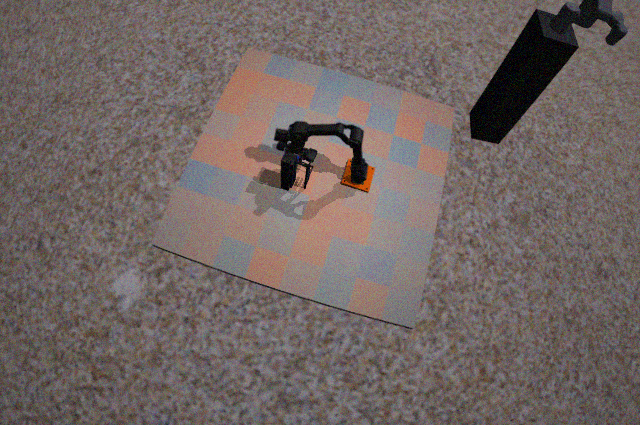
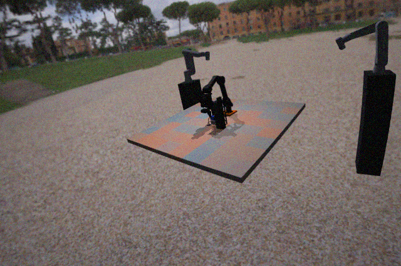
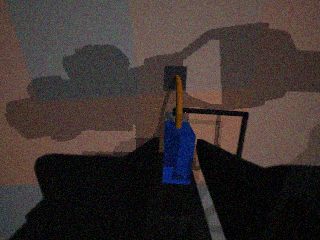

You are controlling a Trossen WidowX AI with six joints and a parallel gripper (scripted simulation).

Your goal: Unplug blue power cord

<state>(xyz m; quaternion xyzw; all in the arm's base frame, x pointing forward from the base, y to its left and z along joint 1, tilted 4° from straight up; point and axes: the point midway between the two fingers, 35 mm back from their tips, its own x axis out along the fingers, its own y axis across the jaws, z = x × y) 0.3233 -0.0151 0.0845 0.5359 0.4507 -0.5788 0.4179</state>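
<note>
My gripper tip is 30 mm to the right of the blue plug.
</note>
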